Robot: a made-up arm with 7 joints. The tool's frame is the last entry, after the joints.
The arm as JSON. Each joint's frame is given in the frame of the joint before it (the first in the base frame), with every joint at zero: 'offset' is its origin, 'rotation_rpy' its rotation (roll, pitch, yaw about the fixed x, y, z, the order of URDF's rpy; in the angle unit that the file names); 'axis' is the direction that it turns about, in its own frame. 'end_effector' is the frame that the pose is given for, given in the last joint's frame.
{
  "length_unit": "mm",
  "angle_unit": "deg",
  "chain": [
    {
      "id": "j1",
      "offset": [
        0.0,
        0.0,
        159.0
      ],
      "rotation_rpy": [
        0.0,
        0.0,
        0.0
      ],
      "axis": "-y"
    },
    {
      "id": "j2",
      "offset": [
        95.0,
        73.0,
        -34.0
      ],
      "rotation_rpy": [
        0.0,
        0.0,
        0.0
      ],
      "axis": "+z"
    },
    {
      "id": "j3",
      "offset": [
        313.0,
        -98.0,
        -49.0
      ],
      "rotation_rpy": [
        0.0,
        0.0,
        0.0
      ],
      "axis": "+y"
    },
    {
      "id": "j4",
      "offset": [
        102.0,
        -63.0,
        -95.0
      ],
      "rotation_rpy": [
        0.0,
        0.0,
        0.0
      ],
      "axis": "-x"
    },
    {
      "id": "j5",
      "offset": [
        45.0,
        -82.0,
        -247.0
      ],
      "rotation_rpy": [
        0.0,
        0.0,
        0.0
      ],
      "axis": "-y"
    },
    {
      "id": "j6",
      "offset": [
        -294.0,
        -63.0,
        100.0
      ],
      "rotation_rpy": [
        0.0,
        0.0,
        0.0
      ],
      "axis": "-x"
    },
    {
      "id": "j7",
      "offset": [
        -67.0,
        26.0,
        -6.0
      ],
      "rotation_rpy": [
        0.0,
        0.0,
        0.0
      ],
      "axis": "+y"
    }
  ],
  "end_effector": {
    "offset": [
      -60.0,
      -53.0,
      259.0
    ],
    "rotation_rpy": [
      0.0,
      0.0,
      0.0
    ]
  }
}
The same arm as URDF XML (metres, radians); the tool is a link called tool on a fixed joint. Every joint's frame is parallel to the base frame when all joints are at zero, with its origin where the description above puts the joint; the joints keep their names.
<robot name="arm">
<joint name="j1" type="continuous"><parent link="base_link"/><child link="link1"/><origin xyz="0 0 0.159" rpy="0 0 0"/><axis xyz="0 -1 0"/></joint>
<joint name="j2" type="continuous"><parent link="link1"/><child link="link2"/><origin xyz="0.095 0.073 -0.034" rpy="0 0 0"/><axis xyz="0 0 1"/></joint>
<joint name="j3" type="continuous"><parent link="link2"/><child link="link3"/><origin xyz="0.313 -0.098 -0.049" rpy="0 0 0"/><axis xyz="0 1 0"/></joint>
<joint name="j4" type="continuous"><parent link="link3"/><child link="link4"/><origin xyz="0.102 -0.063 -0.095" rpy="0 0 0"/><axis xyz="-1 0 0"/></joint>
<joint name="j5" type="continuous"><parent link="link4"/><child link="link5"/><origin xyz="0.045 -0.082 -0.247" rpy="0 0 0"/><axis xyz="0 -1 0"/></joint>
<joint name="j6" type="continuous"><parent link="link5"/><child link="link6"/><origin xyz="-0.294 -0.063 0.1" rpy="0 0 0"/><axis xyz="-1 0 0"/></joint>
<joint name="j7" type="continuous"><parent link="link6"/><child link="link7"/><origin xyz="-0.067 0.026 -0.006" rpy="0 0 0"/><axis xyz="0 1 0"/></joint>
<joint name="tool_fixed" type="fixed"><parent link="link7"/><child link="tool"/><origin xyz="-0.06 -0.053 0.259" rpy="0 0 0"/></joint>
<link name="base_link"/>
<link name="link1"/>
<link name="link2"/>
<link name="link3"/>
<link name="link4"/>
<link name="link5"/>
<link name="link6"/>
<link name="link7"/>
<link name="tool"/>
</robot>

